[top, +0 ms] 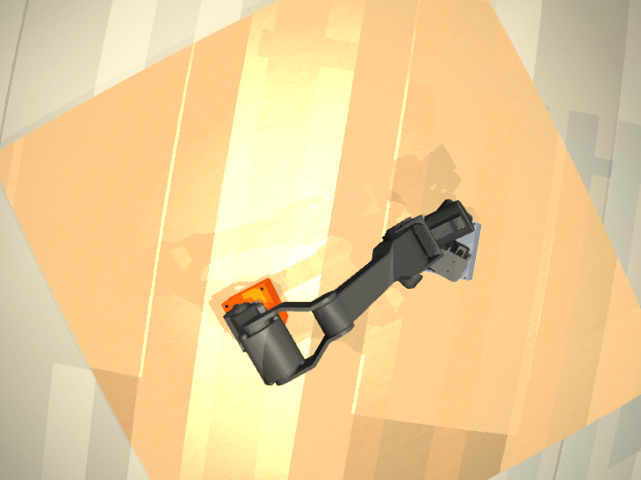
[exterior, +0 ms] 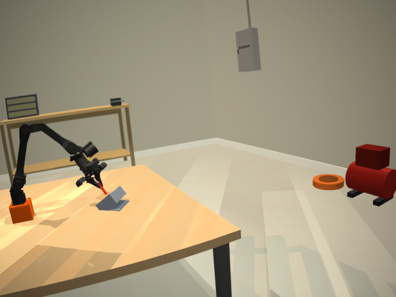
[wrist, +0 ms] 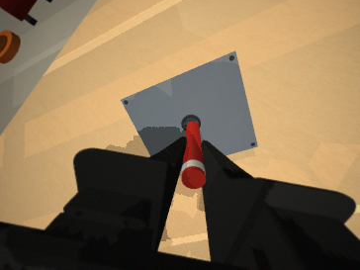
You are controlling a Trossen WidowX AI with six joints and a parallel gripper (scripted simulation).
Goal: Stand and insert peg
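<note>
The grey sloped panel lies 60 mm below my gripper tip, 40 mm ahead of it and 20 mm to the right of it. From my gripper tip the other things lie so: red peg: 10 mm to the left, 10 mm behind, 10 mm above.
</note>
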